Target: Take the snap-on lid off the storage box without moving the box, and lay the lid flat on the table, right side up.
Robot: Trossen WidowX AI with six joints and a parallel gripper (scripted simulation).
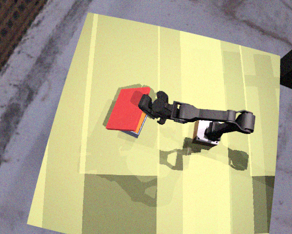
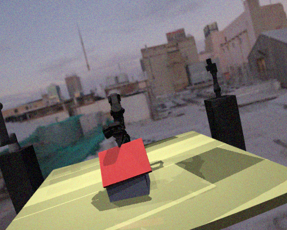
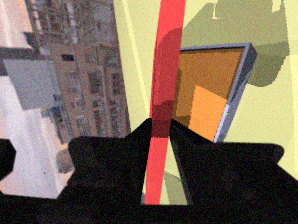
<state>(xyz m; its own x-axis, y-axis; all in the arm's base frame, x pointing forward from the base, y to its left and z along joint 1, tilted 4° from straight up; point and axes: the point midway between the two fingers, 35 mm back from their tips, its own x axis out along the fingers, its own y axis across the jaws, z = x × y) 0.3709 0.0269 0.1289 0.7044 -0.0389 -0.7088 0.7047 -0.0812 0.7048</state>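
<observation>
The red lid lies 6 cm ahead of my gripper tip, 1 cm to the left of it and 5 cm below it. Round my gripper tip: storage box: 4 cm ahead, 16 cm below.
</observation>
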